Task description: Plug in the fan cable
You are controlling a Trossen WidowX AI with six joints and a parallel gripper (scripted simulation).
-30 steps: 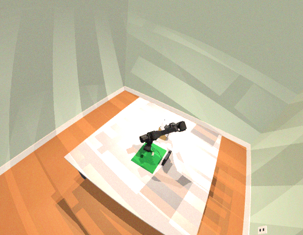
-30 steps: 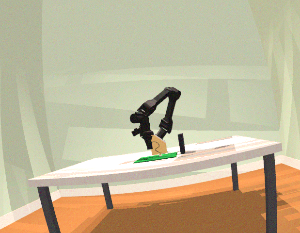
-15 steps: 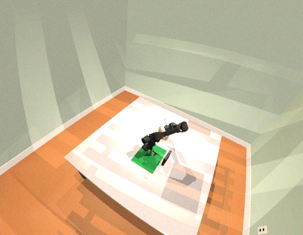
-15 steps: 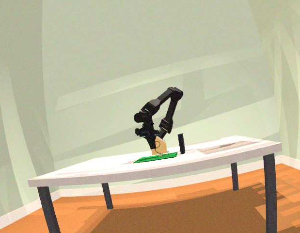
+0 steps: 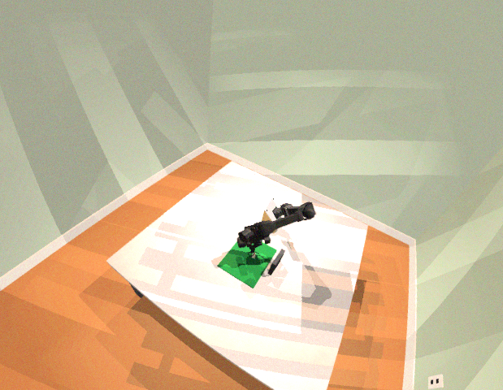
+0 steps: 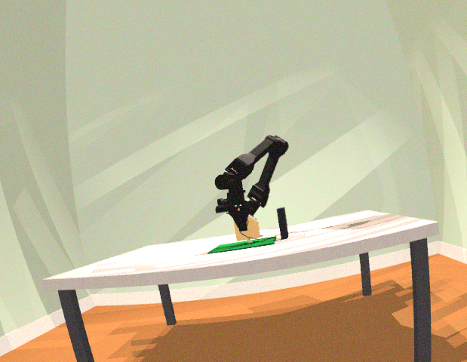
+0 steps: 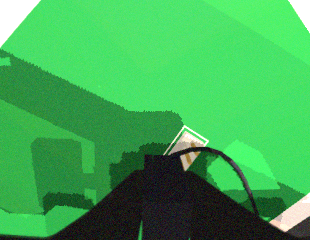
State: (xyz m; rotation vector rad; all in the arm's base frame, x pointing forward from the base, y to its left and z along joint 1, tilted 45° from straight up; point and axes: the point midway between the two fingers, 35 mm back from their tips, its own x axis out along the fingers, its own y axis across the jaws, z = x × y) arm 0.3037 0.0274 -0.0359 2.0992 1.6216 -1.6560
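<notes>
My gripper tip is now 70 mm above the fan header and 20 mm to the right of it. The rest, counted from my gripper tip: green board (80 mm below, 30 mm ahead); then black fan plug (10 mm to the left, 10 mm ahead, 10 mm above); then black fan (160 mm to the left, 10 mm below, 10 mm behind).
</notes>
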